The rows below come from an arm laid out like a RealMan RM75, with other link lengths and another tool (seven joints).
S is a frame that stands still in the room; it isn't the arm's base.
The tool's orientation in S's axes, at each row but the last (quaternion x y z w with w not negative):
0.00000, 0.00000, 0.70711, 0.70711
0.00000, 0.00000, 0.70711, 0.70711
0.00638, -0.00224, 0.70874, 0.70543
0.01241, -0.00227, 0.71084, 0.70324
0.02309, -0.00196, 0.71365, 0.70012
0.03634, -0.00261, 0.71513, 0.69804
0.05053, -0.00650, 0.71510, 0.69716
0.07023, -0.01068, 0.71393, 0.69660
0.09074, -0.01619, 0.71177, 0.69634
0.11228, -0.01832, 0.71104, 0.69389
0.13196, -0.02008, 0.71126, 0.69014
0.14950, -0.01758, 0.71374, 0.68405
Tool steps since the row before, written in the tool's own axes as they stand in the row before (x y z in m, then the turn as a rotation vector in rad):
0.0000, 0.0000, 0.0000, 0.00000, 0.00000, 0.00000
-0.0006, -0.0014, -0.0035, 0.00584, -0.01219, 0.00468
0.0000, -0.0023, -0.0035, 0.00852, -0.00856, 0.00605
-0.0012, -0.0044, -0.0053, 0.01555, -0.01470, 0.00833
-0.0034, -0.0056, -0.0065, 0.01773, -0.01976, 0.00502
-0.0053, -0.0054, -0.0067, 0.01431, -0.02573, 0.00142
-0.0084, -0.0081, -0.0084, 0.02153, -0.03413, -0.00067
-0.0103, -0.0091, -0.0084, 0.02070, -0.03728, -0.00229
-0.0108, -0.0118, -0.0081, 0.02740, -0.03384, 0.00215
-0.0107, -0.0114, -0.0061, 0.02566, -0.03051, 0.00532
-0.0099, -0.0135, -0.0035, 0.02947, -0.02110, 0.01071
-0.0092, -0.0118, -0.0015, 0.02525, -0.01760, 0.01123
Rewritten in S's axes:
0.0000, 0.0000, 0.0000, 0.00000, 0.00000, 0.00000
0.0014, -0.0006, -0.0035, 0.01219, 0.00584, 0.00468
0.0023, 0.0001, -0.0035, 0.00856, 0.00849, 0.00610
0.0043, -0.0010, -0.0054, 0.01465, 0.01553, 0.00844
0.0055, -0.0031, -0.0068, 0.01957, 0.01793, 0.00506
0.0052, -0.0048, -0.0072, 0.02544, 0.01486, 0.00100
0.0077, -0.0075, -0.0095, 0.03352, 0.02246, -0.00100
0.0085, -0.0090, -0.0103, 0.03653, 0.02191, -0.00296
0.0110, -0.0091, -0.0108, 0.03350, 0.02776, 0.00277
0.0106, -0.0090, -0.0094, 0.03064, 0.02536, 0.00597
0.0129, -0.0083, -0.0076, 0.02217, 0.02750, 0.01344
0.0115, -0.0078, -0.0057, 0.01891, 0.02306, 0.01356

